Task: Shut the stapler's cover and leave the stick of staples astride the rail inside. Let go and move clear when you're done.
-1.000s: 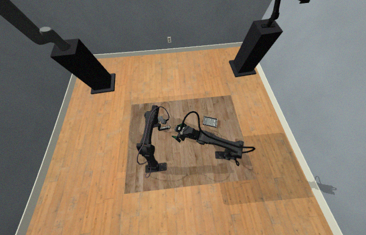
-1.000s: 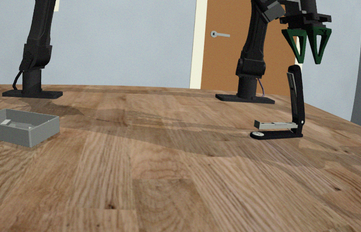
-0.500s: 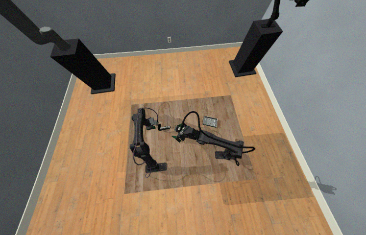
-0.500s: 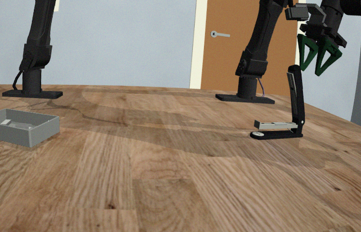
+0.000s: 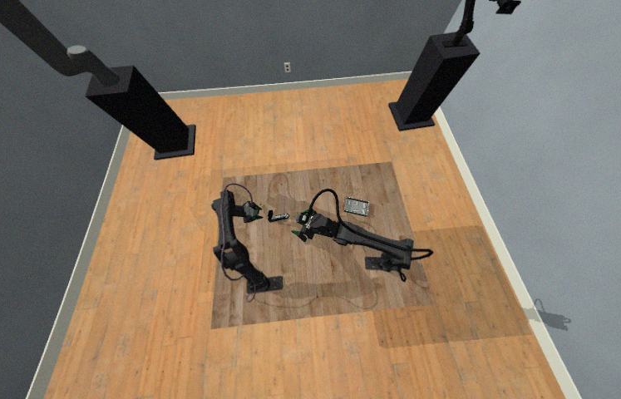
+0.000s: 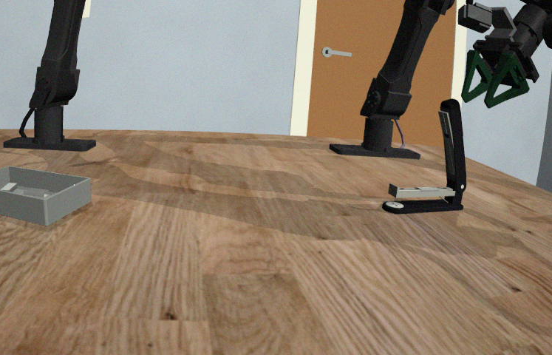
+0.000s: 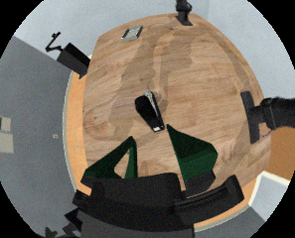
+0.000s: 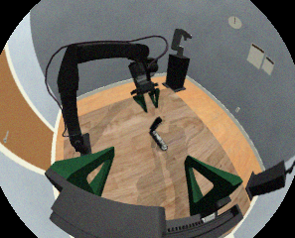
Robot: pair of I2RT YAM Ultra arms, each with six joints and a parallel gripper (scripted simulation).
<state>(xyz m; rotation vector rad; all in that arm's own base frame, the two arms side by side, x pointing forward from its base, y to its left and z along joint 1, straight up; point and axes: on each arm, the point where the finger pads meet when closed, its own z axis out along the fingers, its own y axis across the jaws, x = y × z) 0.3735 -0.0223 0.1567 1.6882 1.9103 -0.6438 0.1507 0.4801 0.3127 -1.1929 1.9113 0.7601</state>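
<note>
My left hand is 6 cm to the left of the stapler and 11 cm above it.
</note>
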